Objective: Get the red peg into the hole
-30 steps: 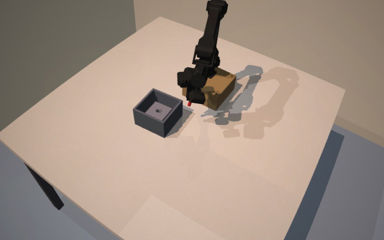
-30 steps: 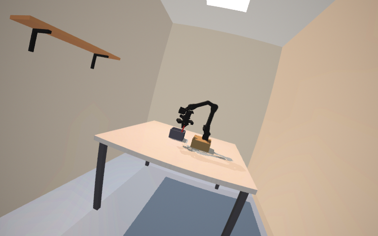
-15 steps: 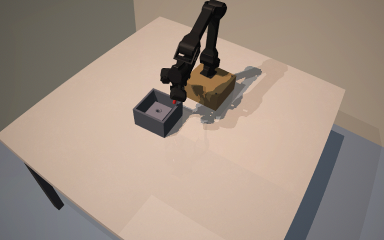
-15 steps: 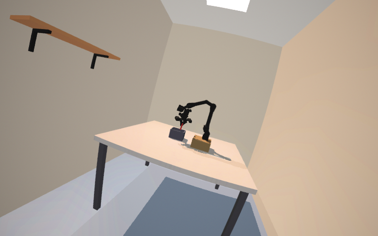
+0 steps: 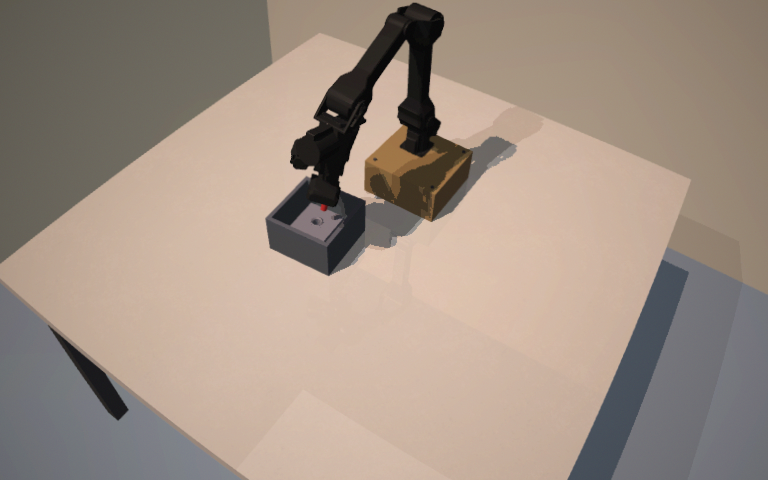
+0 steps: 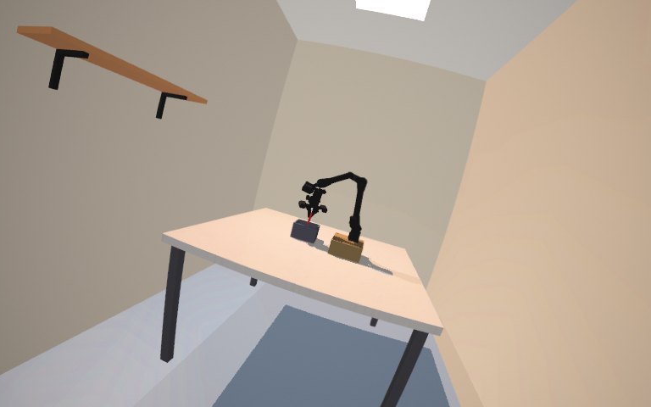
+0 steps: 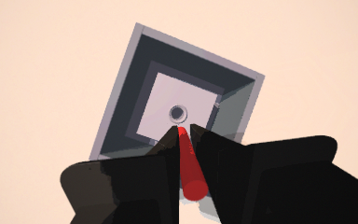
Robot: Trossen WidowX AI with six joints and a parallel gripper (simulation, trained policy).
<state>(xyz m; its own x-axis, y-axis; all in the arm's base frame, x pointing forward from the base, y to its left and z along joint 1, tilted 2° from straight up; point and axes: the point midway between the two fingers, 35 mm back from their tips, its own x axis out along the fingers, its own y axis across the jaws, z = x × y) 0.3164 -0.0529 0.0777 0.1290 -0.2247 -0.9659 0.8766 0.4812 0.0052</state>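
Right now the red peg is 10 mm behind my gripper tip and 20 mm to the left of it. From my gripper tip the other things lie so: light grey plate (10 mm to the right, 100 mm below); then dark grey box (10 mm to the right, 120 mm below).
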